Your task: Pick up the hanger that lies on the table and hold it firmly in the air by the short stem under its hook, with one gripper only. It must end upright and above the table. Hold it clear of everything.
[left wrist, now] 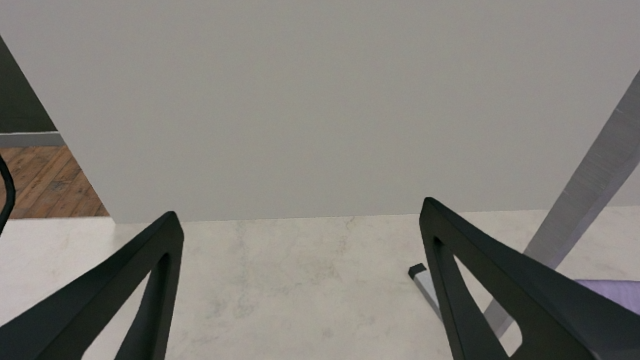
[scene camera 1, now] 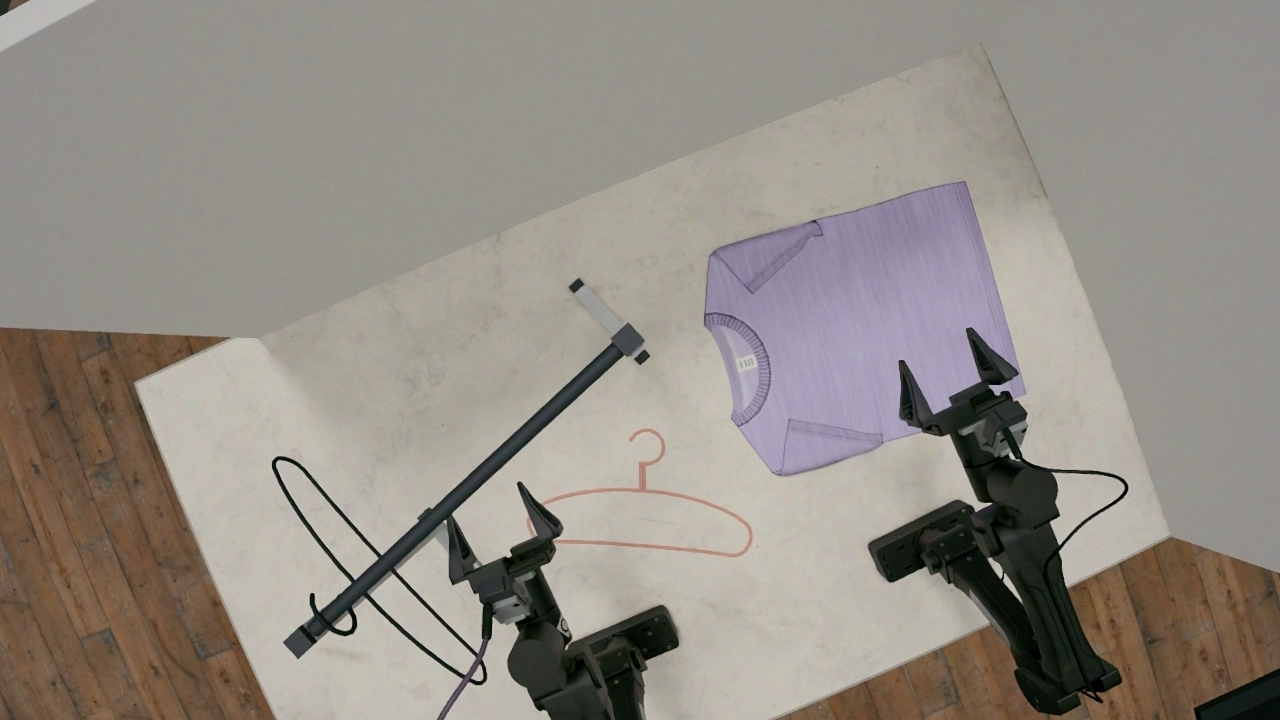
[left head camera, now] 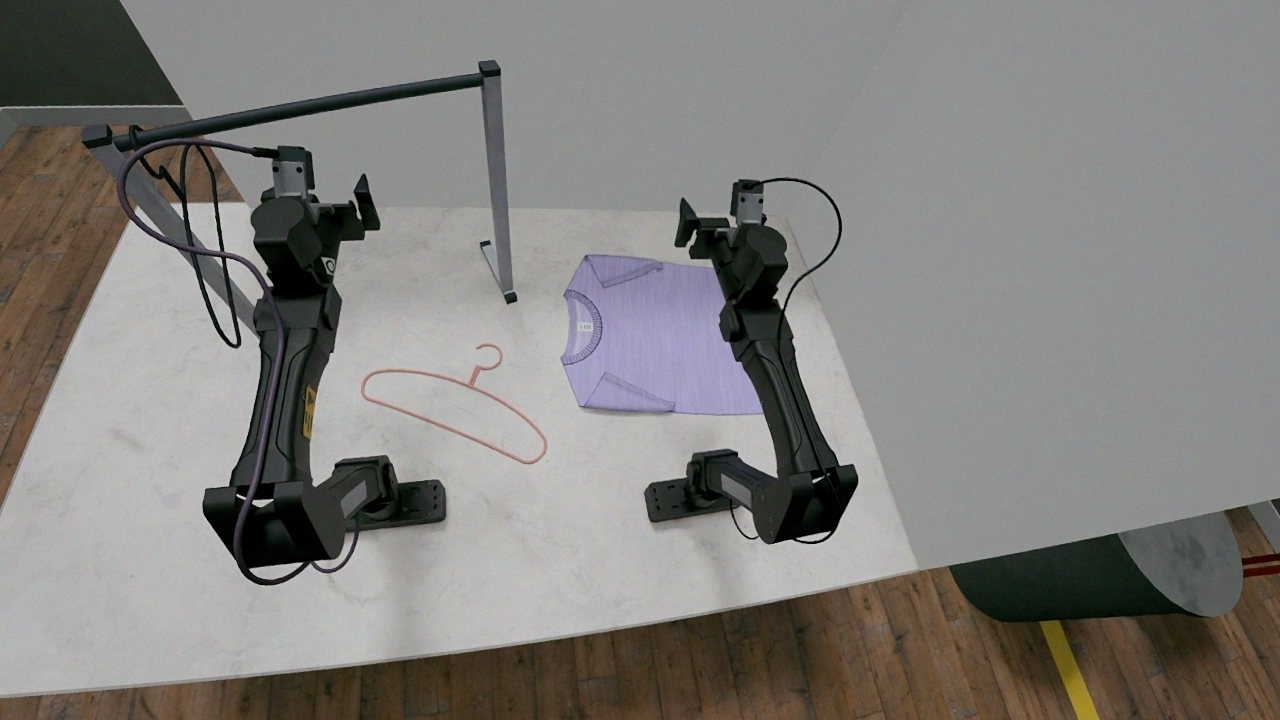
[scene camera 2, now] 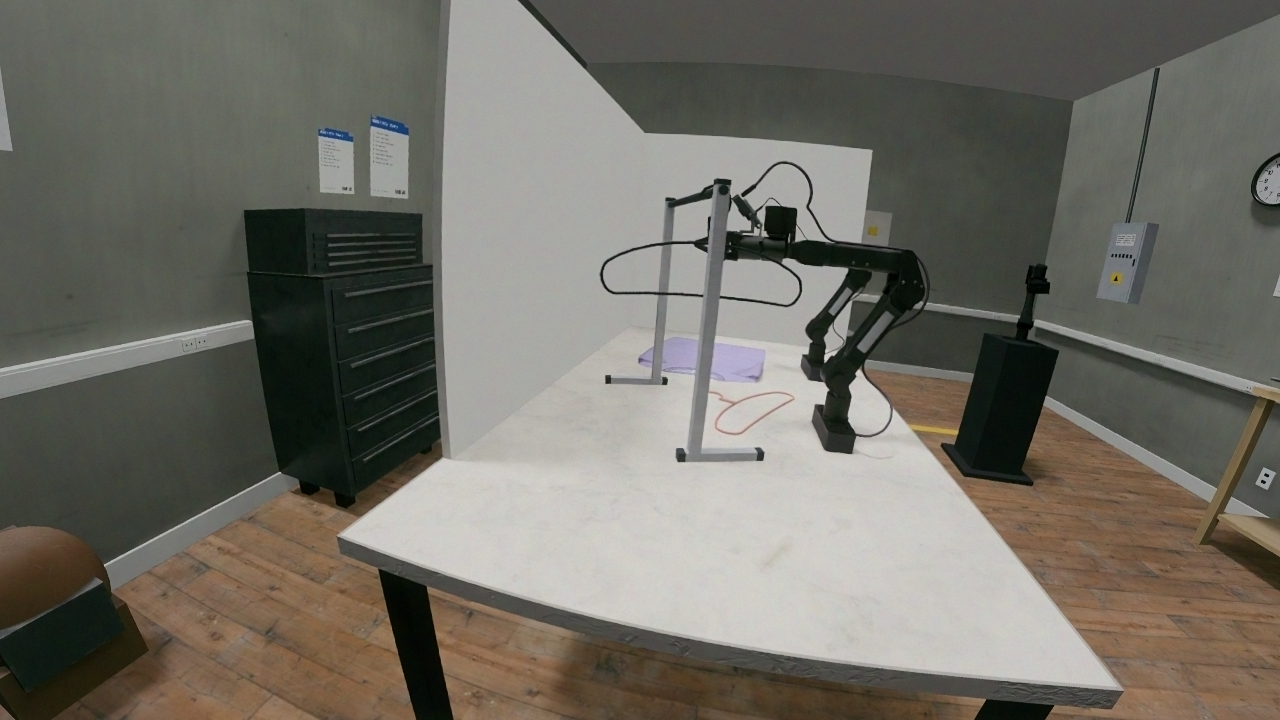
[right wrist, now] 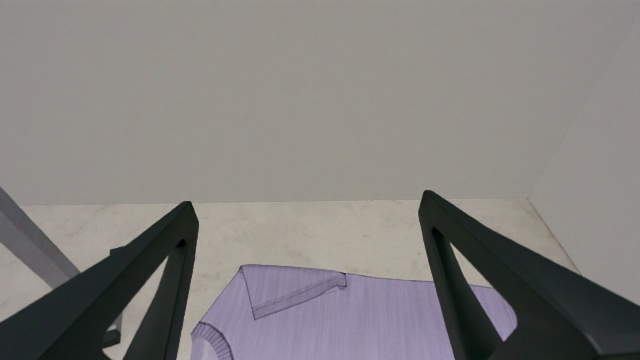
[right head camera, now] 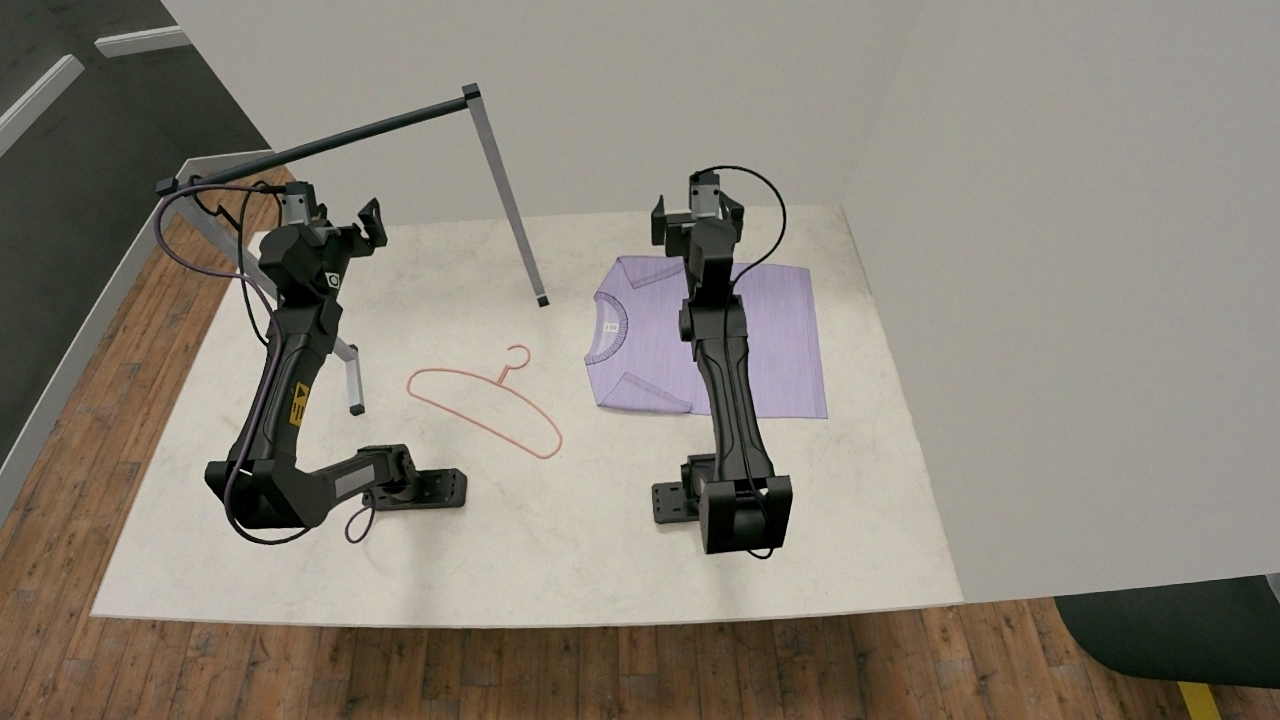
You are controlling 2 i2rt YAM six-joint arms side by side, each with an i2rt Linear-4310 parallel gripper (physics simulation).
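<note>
A thin salmon-pink hanger (left head camera: 474,375) (right head camera: 503,375) (scene camera 1: 642,476) (scene camera 2: 735,434) lies flat on the white table (left head camera: 134,537) (right head camera: 537,573) (scene camera 1: 358,376) (scene camera 2: 626,537). In the head views and scene camera 1 its hook and short stem point toward the table's back. My left gripper (scene camera 1: 486,502) (left wrist: 302,215) is open and empty, raised above the table; in scene camera 1 one finger overlaps the hanger's left end. My right gripper (scene camera 1: 936,347) (right wrist: 309,206) is open and empty, raised above the shirt's near right part. The hanger does not show in either wrist view.
A grey rack with a dark rail (left head camera: 358,100) (right head camera: 384,127) (scene camera 1: 501,456) stands behind the hanger, close to my left arm. A black hanger (scene camera 1: 340,634) (scene camera 2: 635,292) hangs on its rail. A lilac shirt (left head camera: 662,340) (right head camera: 778,340) (scene camera 1: 859,304) (scene camera 2: 716,358) (right wrist: 390,320) lies flat to the right.
</note>
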